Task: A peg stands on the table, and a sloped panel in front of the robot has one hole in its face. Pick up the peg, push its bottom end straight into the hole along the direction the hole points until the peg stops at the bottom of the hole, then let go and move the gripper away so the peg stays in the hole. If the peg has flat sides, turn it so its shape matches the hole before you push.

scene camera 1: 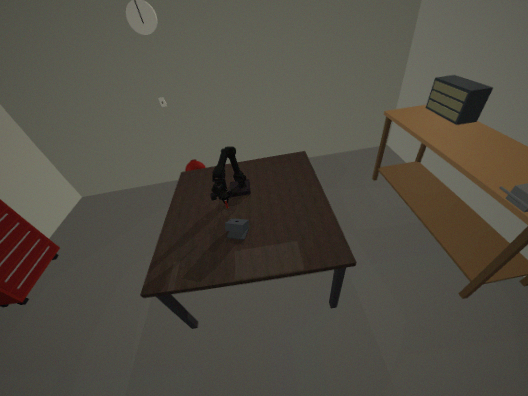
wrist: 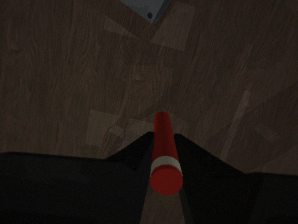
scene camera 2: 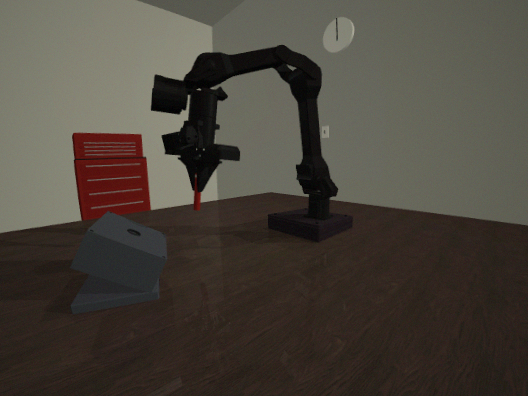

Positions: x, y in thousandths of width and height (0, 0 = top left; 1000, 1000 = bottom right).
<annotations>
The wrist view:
my gripper: 549, 623
red peg: 559, 797, held by my gripper
</annotations>
